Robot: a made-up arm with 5 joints.
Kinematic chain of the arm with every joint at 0, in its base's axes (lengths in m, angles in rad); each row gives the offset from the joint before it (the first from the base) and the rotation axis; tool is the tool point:
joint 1: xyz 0 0 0.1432 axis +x
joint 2: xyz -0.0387 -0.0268 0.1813 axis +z
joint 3: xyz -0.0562 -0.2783 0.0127 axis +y
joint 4: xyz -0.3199 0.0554 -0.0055 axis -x
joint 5: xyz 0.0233 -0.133 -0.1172 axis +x
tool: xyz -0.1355 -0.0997 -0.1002
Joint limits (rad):
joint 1: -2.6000..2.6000
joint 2: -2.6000..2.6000
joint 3: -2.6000..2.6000
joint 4: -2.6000..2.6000
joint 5: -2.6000..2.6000
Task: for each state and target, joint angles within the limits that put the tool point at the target. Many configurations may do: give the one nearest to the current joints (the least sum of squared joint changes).
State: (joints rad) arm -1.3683 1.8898 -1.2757 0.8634 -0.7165
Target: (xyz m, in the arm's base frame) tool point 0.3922 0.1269 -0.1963
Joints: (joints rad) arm -0.4986 2.2201 -1.7132 0.5551 -0.6830
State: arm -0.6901 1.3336 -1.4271 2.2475 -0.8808
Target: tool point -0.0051 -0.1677 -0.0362
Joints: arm -0.8504 1.5347 -2.1080 2.6000 -1.5599
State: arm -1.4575 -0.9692 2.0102 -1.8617 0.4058
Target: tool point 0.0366 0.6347 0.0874
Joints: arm -1.7040 -0.9494 2.1092 -1.8086 0.3142
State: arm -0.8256 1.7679 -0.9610 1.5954 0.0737
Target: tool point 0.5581 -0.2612 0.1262
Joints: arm -0.4183 1.9043 -1.1010 1.3412 0.1416
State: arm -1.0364 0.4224 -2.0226 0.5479 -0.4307
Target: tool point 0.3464 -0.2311 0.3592
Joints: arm -1.5374 0.6775 -2.5224 1.1251 -1.1717
